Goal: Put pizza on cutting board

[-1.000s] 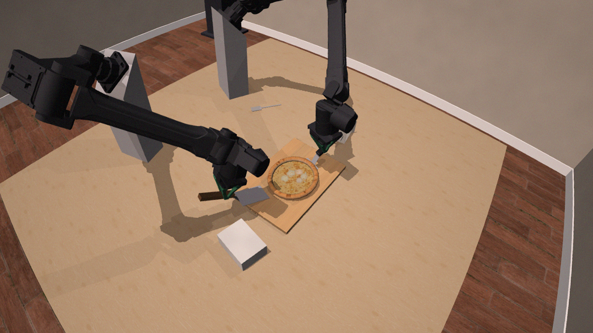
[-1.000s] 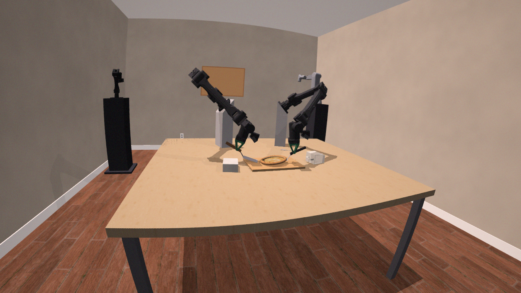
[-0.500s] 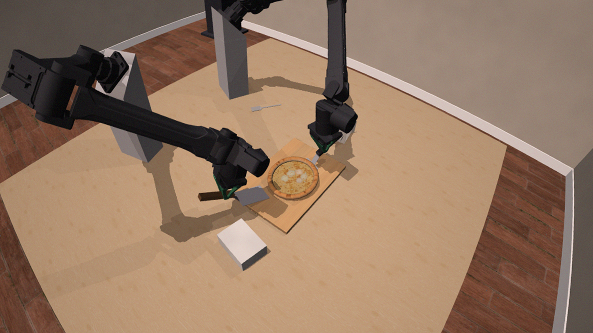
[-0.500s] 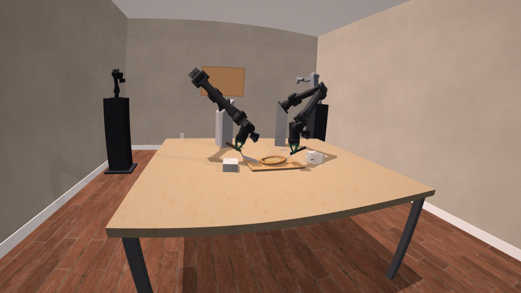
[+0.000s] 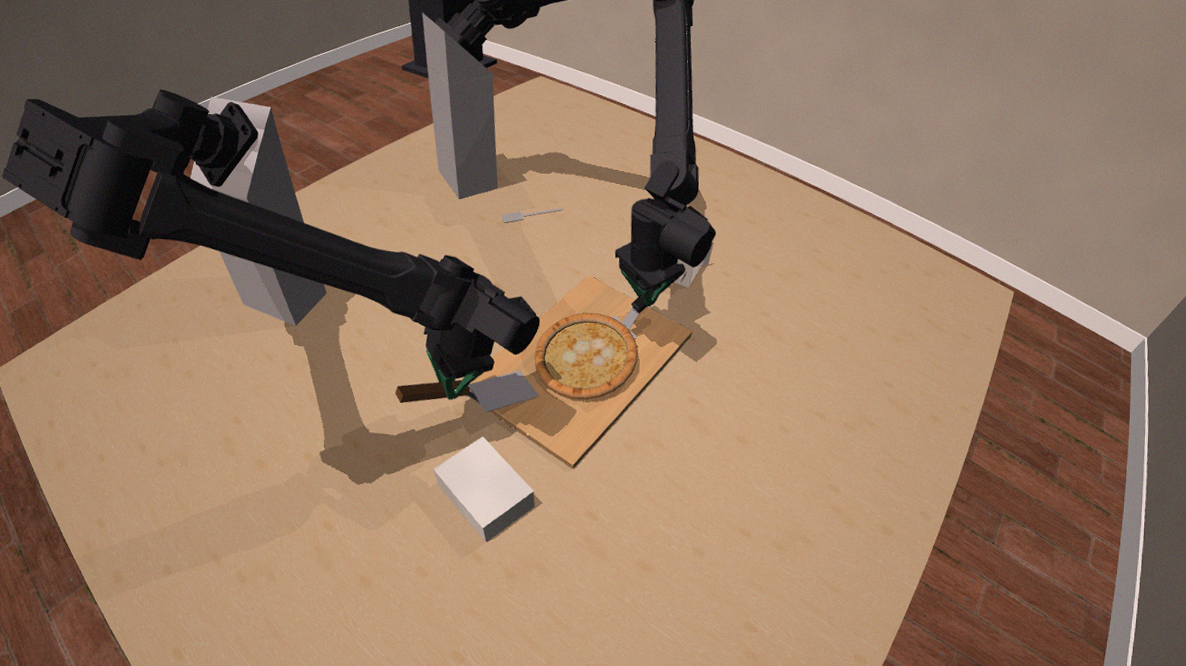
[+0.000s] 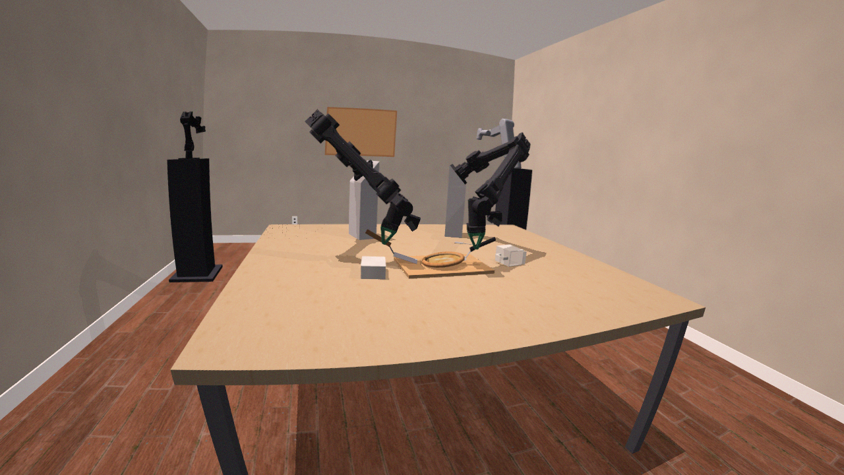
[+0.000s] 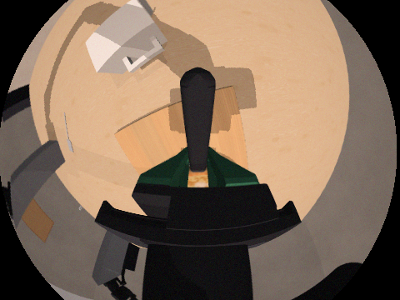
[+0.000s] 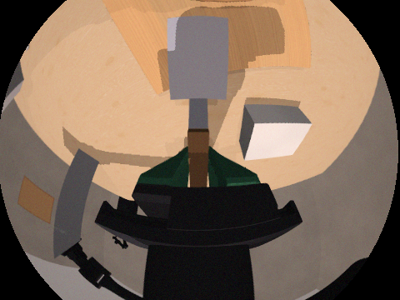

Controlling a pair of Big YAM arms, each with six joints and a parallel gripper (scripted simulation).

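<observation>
Right now my right hand is 3 cm to the right of the brown-handled turner, 2 cm above it and 1 cm short of it. Round my right hand: wooden cutting board: 23 cm to the left, 8 cm below, 8 cm ahead; then white holder: 55 cm to the left, 9 cm ahead, 6 cm below; then pizza: 23 cm to the left, 9 cm ahead, 6 cm below.
</observation>
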